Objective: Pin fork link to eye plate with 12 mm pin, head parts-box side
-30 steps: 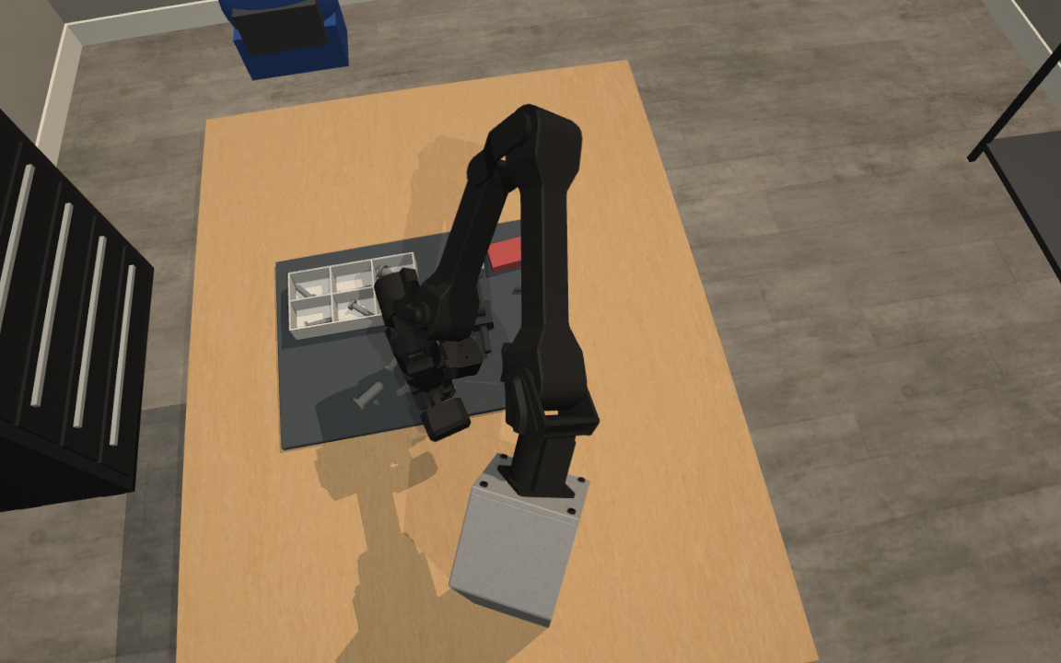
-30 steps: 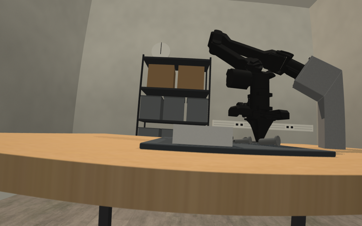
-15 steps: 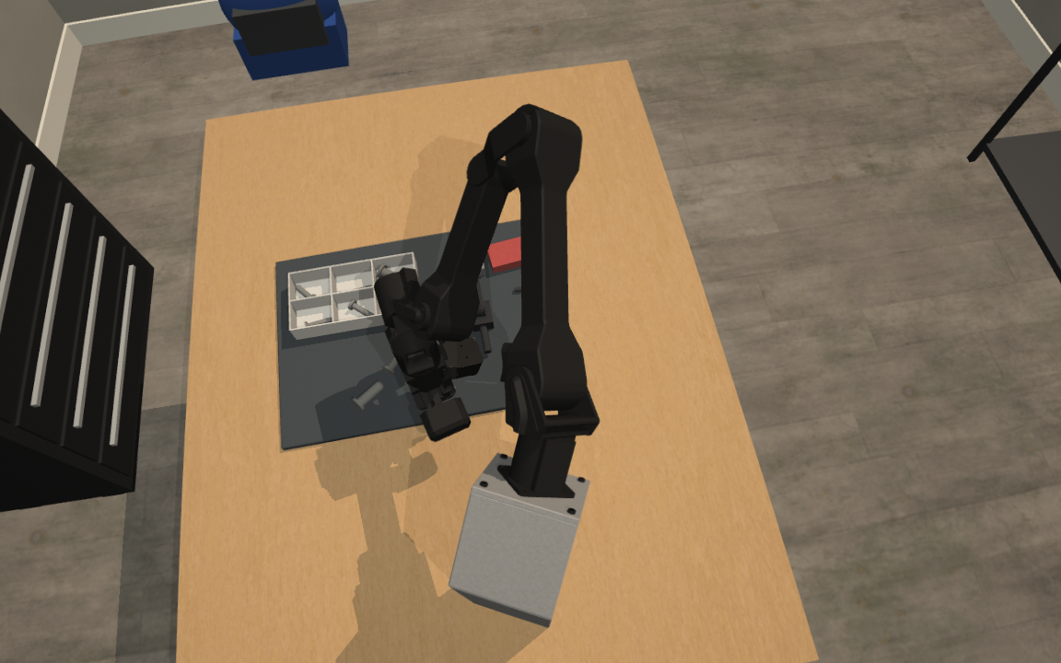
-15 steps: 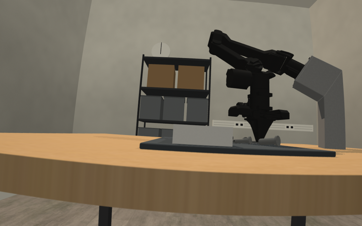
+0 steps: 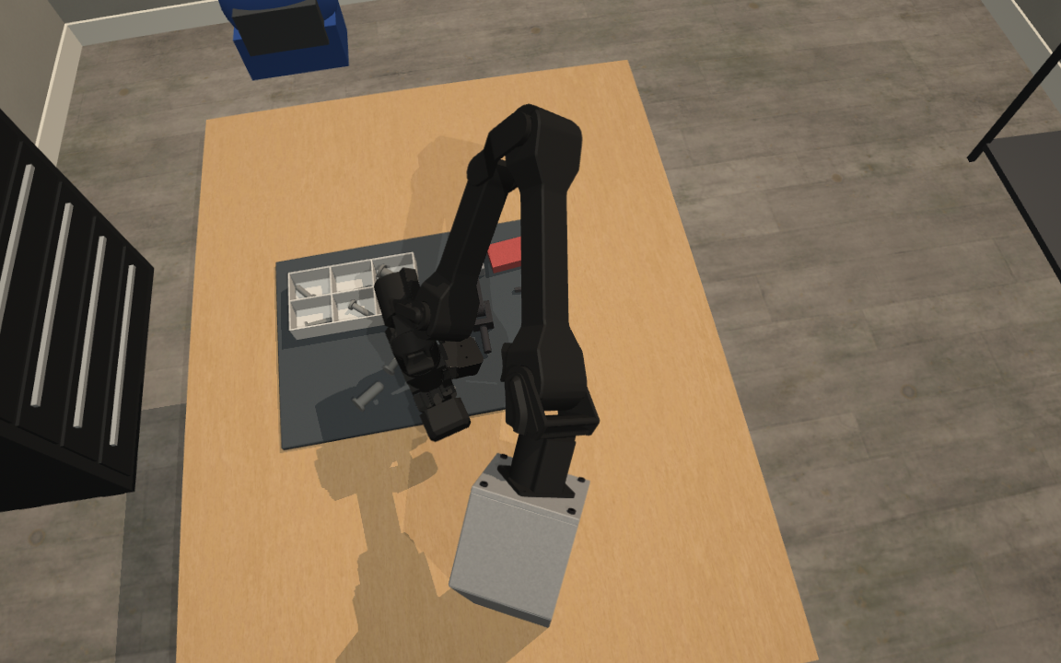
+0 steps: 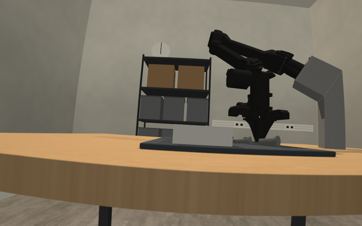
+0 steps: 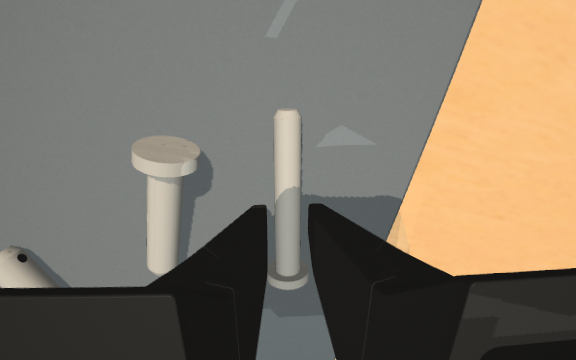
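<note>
Right now the long thin pin is 1 cm to the right of my hand and 3 cm below it. From my hand the other things lie so: grey eye plate (10 cm ahead, 14 cm to the right, 3 cm below); then parts box (22 cm ahead, 2 cm to the left, 3 cm below); then dark mat (12 cm ahead, 5 cm to the right, 4 cm below).
</note>
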